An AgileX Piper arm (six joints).
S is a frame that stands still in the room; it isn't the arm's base.
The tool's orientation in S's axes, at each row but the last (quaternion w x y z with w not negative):
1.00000 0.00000 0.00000 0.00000
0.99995 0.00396 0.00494 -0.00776
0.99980 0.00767 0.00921 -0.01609
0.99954 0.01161 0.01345 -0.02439
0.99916 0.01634 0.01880 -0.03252
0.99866 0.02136 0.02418 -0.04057
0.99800 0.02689 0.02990 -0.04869
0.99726 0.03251 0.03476 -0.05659
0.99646 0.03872 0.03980 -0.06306
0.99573 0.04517 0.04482 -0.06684
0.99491 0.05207 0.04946 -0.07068
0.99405 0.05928 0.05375 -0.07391
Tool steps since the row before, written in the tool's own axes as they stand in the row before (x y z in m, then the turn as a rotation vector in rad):
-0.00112 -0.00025 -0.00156 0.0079 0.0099 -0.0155
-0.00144 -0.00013 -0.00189 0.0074 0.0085 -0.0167
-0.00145 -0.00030 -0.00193 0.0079 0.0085 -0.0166
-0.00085 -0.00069 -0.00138 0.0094 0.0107 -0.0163
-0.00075 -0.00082 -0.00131 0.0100 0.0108 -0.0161
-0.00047 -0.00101 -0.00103 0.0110 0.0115 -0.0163
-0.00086 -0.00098 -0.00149 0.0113 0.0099 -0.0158
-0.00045 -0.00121 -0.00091 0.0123 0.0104 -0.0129
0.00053 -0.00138 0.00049 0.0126 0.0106 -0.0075
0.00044 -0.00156 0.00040 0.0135 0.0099 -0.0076
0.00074 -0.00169 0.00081 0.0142 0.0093 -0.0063
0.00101 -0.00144 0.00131 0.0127 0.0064 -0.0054
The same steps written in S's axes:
-0.00112 -0.00025 -0.00156 0.0079 0.0099 -0.0155
-0.00146 -0.00009 -0.00188 0.0074 0.0085 -0.0167
-0.00149 -0.00022 -0.00191 0.0079 0.0085 -0.0166
-0.00092 -0.00061 -0.00137 0.0095 0.0106 -0.0163
-0.00085 -0.00073 -0.00131 0.0101 0.0107 -0.0161
-0.00060 -0.00092 -0.00105 0.0111 0.0113 -0.0163
-0.00104 -0.00081 -0.00148 0.0113 0.0097 -0.0160
-0.00065 -0.00109 -0.00095 0.0125 0.0098 -0.0131
0.00038 -0.00147 0.00034 0.0133 0.0096 -0.0077
0.00025 -0.00163 0.00022 0.0141 0.0088 -0.0080
0.00056 -0.00185 0.00056 0.0148 0.0079 -0.0068
0.00090 -0.00172 0.00102 0.0129 0.0052 -0.0061

